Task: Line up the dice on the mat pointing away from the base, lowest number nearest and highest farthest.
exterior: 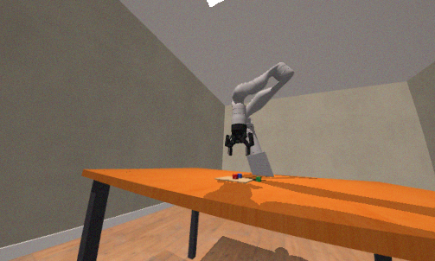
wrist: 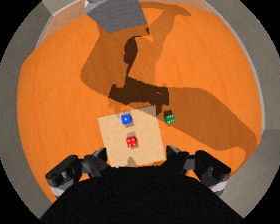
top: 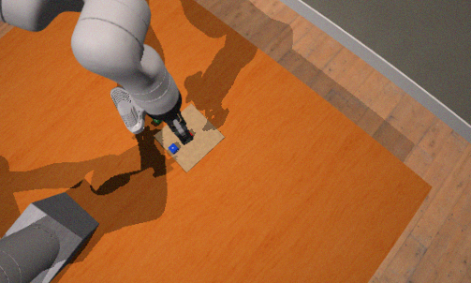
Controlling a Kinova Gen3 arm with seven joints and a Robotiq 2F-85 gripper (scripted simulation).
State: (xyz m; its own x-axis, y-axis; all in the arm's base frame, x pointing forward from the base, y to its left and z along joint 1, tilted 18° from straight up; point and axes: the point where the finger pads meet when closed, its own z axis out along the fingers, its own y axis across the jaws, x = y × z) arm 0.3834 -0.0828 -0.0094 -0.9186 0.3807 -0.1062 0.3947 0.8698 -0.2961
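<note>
Right now my hand is 100 mm above the green die, 90 mm to the right of it and 10 mm past it. The rest, counted from my hand: blue die 100 mm below, 50 mm behind; tan mat 110 mm below, 10 mm to the right; red die 100 mm below, 10 mm to the right.
</note>
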